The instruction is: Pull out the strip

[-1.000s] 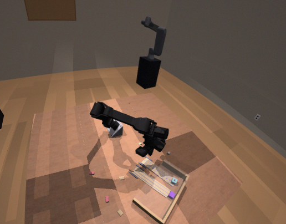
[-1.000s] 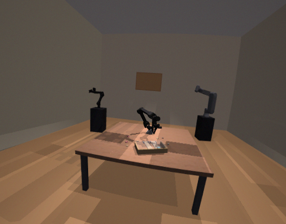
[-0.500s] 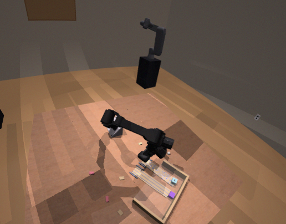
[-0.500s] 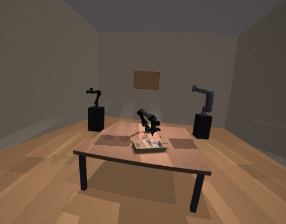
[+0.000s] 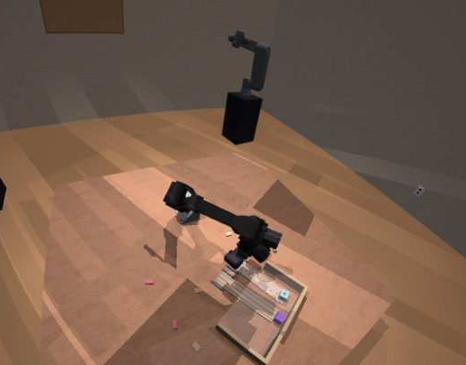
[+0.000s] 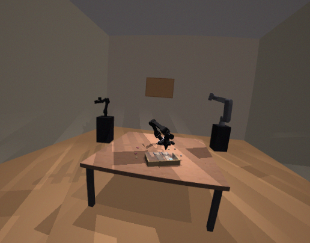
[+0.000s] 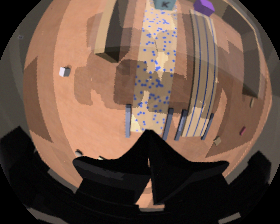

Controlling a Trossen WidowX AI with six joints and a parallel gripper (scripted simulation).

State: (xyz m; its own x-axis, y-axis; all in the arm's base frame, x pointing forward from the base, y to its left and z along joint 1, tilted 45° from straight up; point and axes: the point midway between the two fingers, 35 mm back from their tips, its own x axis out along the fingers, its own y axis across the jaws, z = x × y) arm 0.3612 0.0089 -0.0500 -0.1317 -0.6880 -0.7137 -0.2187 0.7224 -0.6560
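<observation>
Now: gripper tip 10 cm short of the dotted strip, 2 cm to the right of it and 5 cm above it. Round my gripper tip: labelled cyan cube (21 cm ahead, 5 cm to the left, 3 cm below); then tiny white cube (3 cm ahead, 18 cm to the left, 4 cm below).
</observation>
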